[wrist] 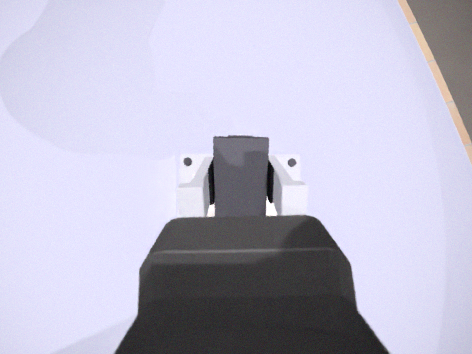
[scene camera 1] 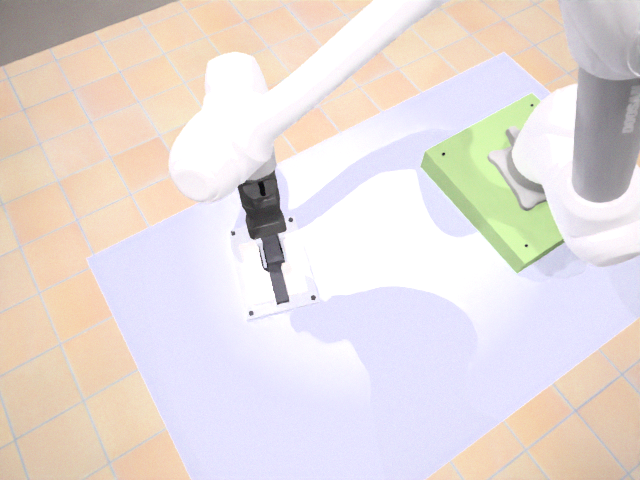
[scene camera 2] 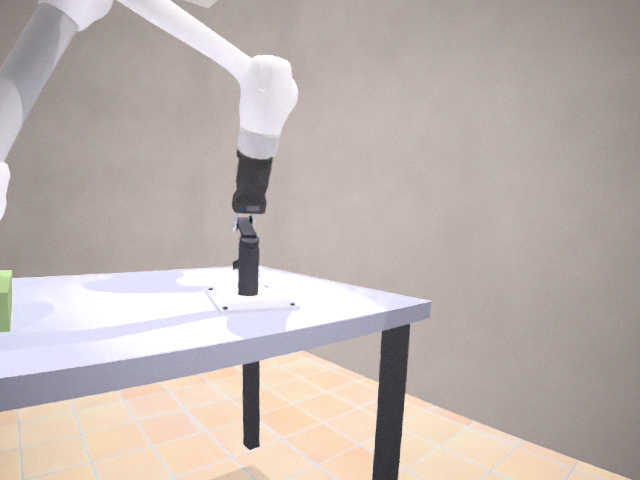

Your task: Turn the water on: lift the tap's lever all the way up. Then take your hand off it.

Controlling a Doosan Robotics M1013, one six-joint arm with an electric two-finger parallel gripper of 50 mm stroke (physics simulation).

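Frame: origin at the arm's base, x left, y back, z up, level; centimetres.
Seen in the pictures: gripper, fingertip midpoint: (wrist: 240, 170) (scene camera 1: 275, 261) (scene camera 2: 242, 229); arm's base at its link origin: (scene camera 1: 534, 172).
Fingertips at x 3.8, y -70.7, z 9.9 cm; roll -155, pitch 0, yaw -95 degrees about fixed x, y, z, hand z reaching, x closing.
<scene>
Pixels of each thing's middle, then the offset from my fingertips to it. Level surfaces: height alone.
- dark upright body at the middle of its body: (scene camera 2: 248, 271) dx -7.2, dy +0.9, dz -9.4 cm
- white base plate at the middle of its body: (wrist: 239, 240) (scene camera 2: 248, 297) (scene camera 1: 272, 265) dx -7.2, dy +0.9, dz -15.7 cm
- flat dark lever at the middle of its body: (wrist: 240, 214) (scene camera 1: 271, 247) (scene camera 2: 245, 227) dx -3.1, dy +0.4, dz +0.7 cm
- pale table at its surface level: dz -16.3 cm
The tap has a dark upright body (scene camera 2: 248, 268) on a white base plate (scene camera 1: 264, 311) (scene camera 2: 261, 304) (wrist: 187, 172). Its dark spout (scene camera 1: 279, 287) points toward the lower edge in scene camera 1; a stub of it sticks out low on the body in scene camera 2. The flat dark lever (scene camera 1: 272, 248) (scene camera 2: 246, 227) (wrist: 241, 175) slants steeply up from the top of the body. My gripper (scene camera 1: 271, 254) (scene camera 2: 244, 222) (wrist: 240, 170) is shut on the lever, one finger on each side of it. The lever's far end is hidden under the gripper's housing in the wrist view.
The pale table (scene camera 1: 170, 330) (scene camera 2: 330, 320) carries the tap near one end. A green block (scene camera 1: 465, 191) (scene camera 2: 5, 302) under the arm's grey base bracket (scene camera 1: 509, 178) stands at the other end. A grey wall (scene camera 2: 491, 206) rises behind the table.
</scene>
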